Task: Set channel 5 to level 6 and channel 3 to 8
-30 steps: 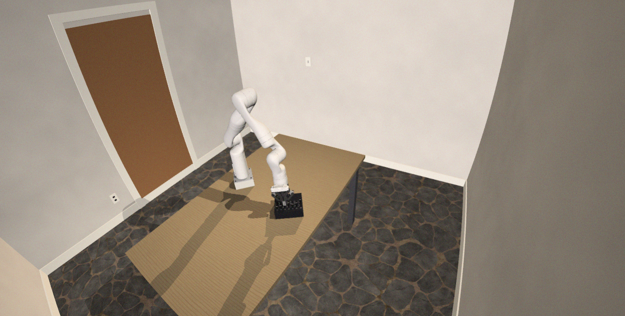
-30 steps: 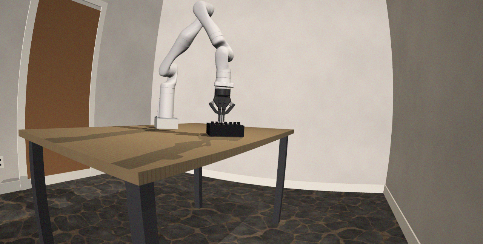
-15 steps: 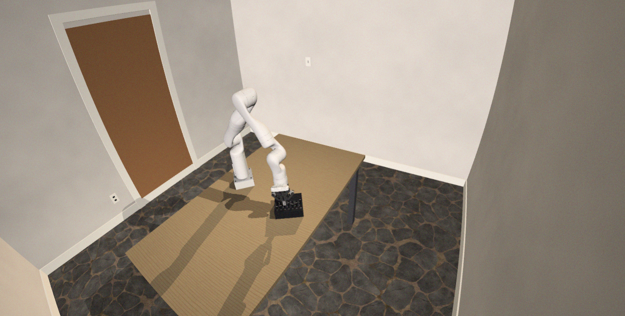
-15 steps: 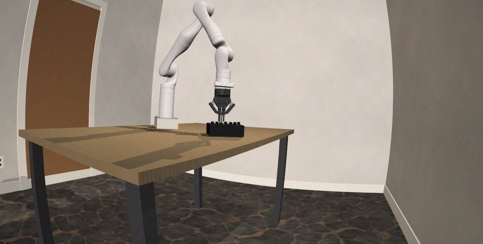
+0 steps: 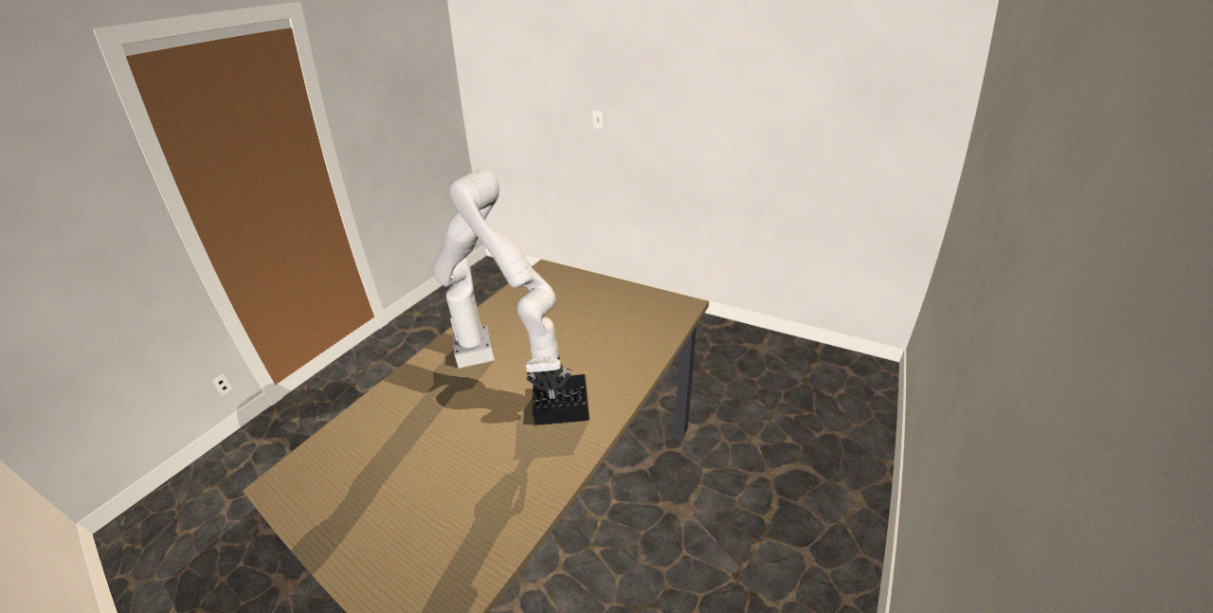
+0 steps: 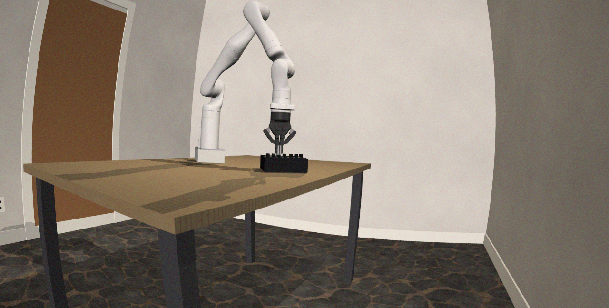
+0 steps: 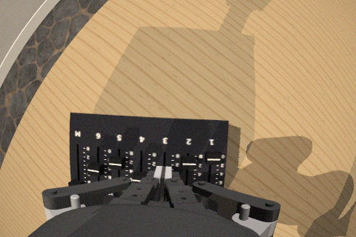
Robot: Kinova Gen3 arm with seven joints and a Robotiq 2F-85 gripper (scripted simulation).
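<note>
My hand is 10 mm to the right of the channel 3 fader cap, 10 mm past it and 10 mm above it. The rest, counted from my hand: M fader cap (70 mm to the left, 60 mm ahead, 10 mm below); channel 4 fader cap (20 mm to the left, 20 mm ahead, 10 mm below); channel 5 fader cap (40 mm ahead, 20 mm to the left, 10 mm below).
</note>
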